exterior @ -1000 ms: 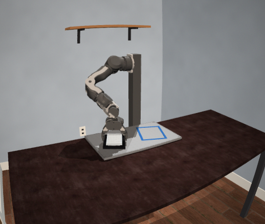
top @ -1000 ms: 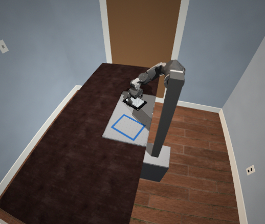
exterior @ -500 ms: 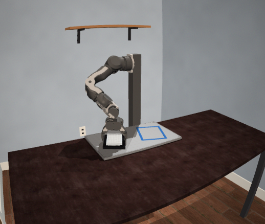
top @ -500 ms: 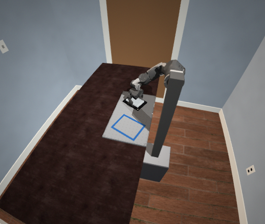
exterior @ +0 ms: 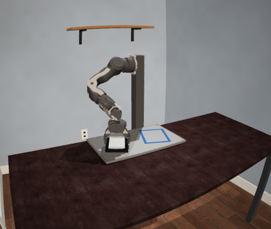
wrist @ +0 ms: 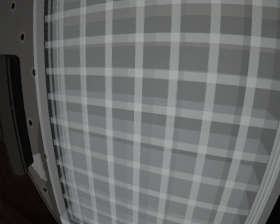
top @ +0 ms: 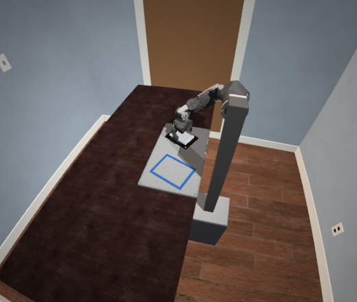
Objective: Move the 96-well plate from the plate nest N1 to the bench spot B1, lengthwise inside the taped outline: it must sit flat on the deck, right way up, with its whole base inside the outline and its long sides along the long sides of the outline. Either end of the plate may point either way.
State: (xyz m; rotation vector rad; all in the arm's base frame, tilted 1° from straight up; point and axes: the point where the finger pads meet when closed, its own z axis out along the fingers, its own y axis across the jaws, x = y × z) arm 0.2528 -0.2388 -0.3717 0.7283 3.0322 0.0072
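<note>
Right now my hand is right at the white 96-well plate. From my hand the other things lie so: black plate nest N1: 1 cm below.
</note>
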